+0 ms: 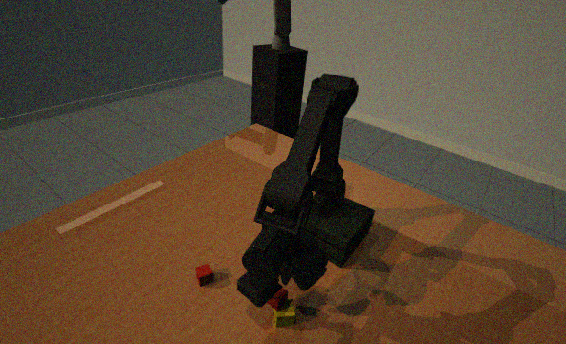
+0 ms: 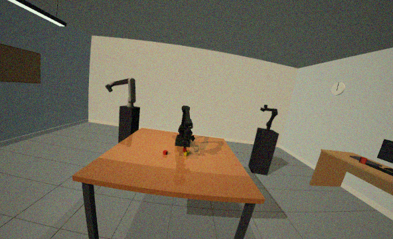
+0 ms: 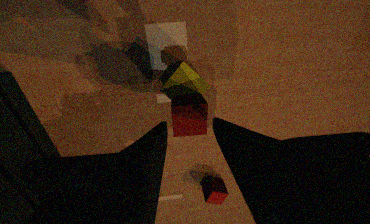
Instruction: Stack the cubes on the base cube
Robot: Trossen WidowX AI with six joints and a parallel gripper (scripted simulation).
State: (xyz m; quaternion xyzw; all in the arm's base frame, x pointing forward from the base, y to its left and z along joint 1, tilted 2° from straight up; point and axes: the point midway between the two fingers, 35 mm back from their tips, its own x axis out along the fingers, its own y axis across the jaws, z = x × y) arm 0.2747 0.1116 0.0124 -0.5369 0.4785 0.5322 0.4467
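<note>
The yellow base cube is 60 mm below my gripper tip and 20 mm to the left of it.
</note>
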